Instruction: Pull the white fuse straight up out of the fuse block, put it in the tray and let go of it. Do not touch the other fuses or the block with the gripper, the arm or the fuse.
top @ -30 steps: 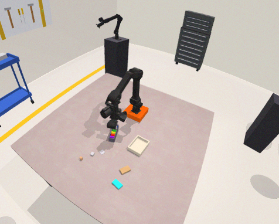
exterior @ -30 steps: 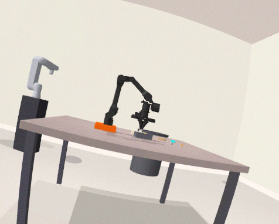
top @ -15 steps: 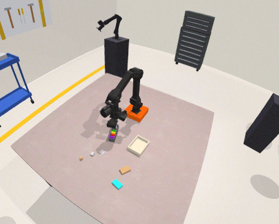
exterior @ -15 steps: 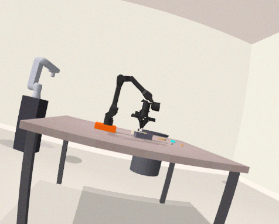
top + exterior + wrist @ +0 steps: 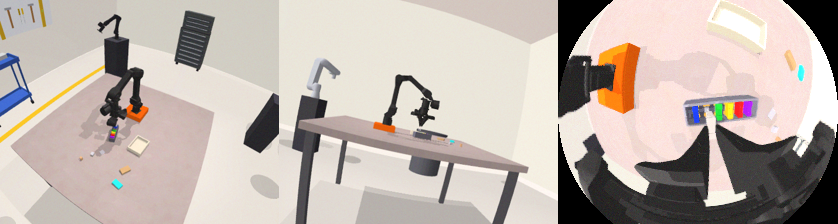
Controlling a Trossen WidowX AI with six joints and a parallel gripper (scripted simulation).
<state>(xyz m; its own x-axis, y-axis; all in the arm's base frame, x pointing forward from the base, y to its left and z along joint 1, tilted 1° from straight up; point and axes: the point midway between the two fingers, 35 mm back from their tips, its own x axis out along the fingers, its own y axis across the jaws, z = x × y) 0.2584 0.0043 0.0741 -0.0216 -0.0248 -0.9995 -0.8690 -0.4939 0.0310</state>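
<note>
Now: the cream tray 220 mm to the left of my gripper tip, 80 mm below it and 10 mm behind it. From my gripper tip the other things lie so: small orange cube (340 mm ahead, 70 mm below, 10 mm to the left); then cyan block (310 mm ahead, 300 mm to the left, 80 mm below); then white fuse (10 mm below).
</note>
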